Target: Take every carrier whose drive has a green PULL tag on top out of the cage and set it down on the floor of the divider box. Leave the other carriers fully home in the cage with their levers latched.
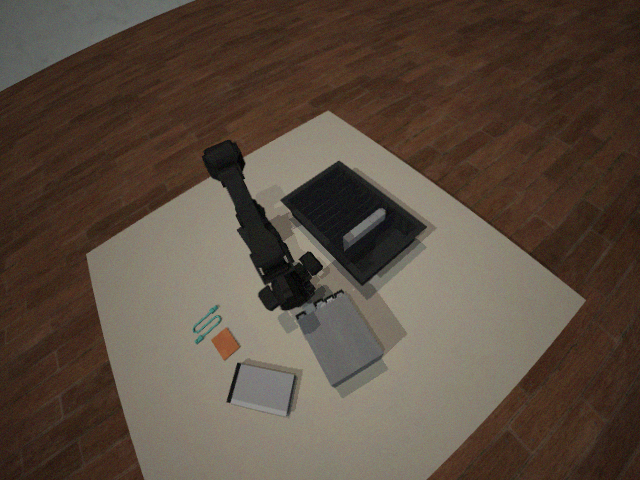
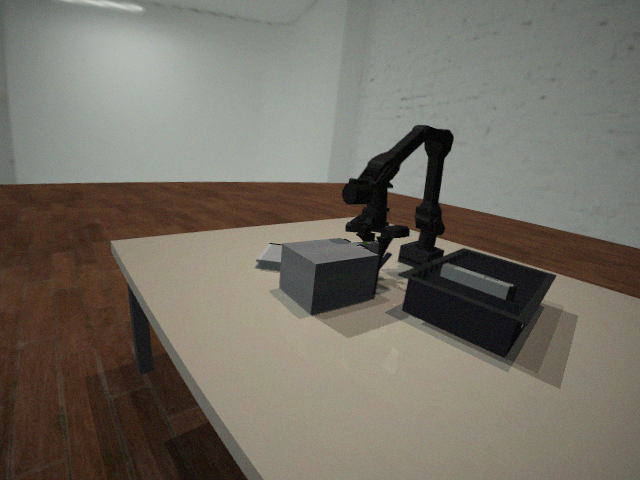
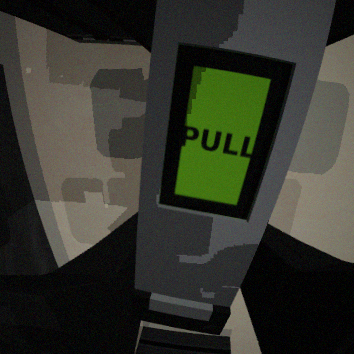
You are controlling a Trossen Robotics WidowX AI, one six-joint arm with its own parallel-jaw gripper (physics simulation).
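My gripper is shut on a grey drive carrier. The carrier has a green PULL tag on top. It is held at the front of the grey cage, on the cage's left side. Whether its far end is still inside the cage is hidden. Other carriers' levers show along the cage front. The black divider box stands behind and to the right of the cage. One grey carrier lies inside it.
A grey notebook, an orange pad and teal clips lie left of the cage. The arm's base stands beside the divider box. The table's edge drops to a wooden floor.
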